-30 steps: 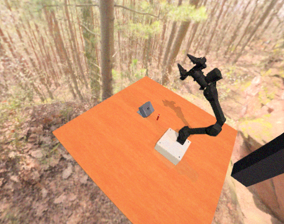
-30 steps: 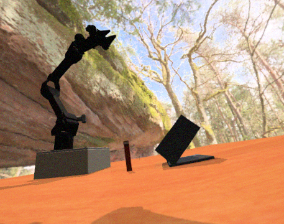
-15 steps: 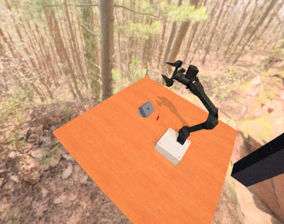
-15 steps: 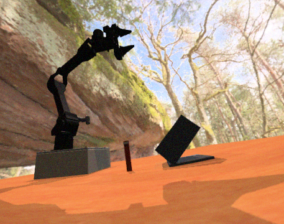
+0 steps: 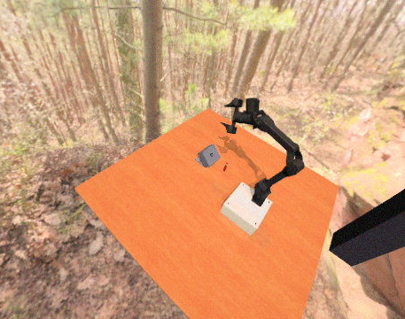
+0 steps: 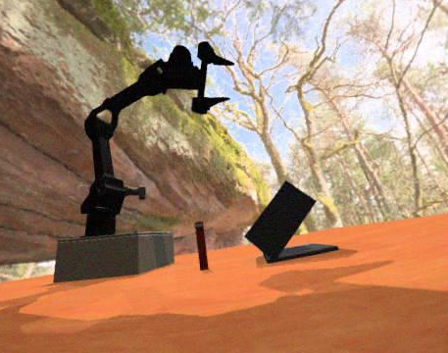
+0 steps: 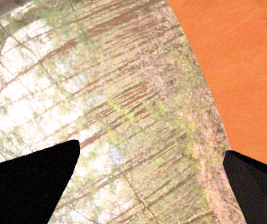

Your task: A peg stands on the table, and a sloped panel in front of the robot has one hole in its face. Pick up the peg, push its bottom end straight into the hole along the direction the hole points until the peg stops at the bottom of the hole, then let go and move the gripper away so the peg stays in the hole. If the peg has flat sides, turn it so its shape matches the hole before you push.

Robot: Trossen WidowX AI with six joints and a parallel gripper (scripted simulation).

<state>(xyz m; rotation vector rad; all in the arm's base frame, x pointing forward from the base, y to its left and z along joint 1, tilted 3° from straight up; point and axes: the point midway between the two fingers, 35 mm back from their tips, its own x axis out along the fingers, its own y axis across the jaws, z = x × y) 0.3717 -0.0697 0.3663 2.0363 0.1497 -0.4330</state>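
The red square-sided peg lies 120 mm behind my gripper tip, 30 mm to the right of it and 370 mm below it. The rest, counted from my gripper tip: flat foot plate: 40 mm ahead, 20 mm to the right, 430 mm below; sloped panel: 20 mm ahead, 10 mm to the right, 370 mm below.
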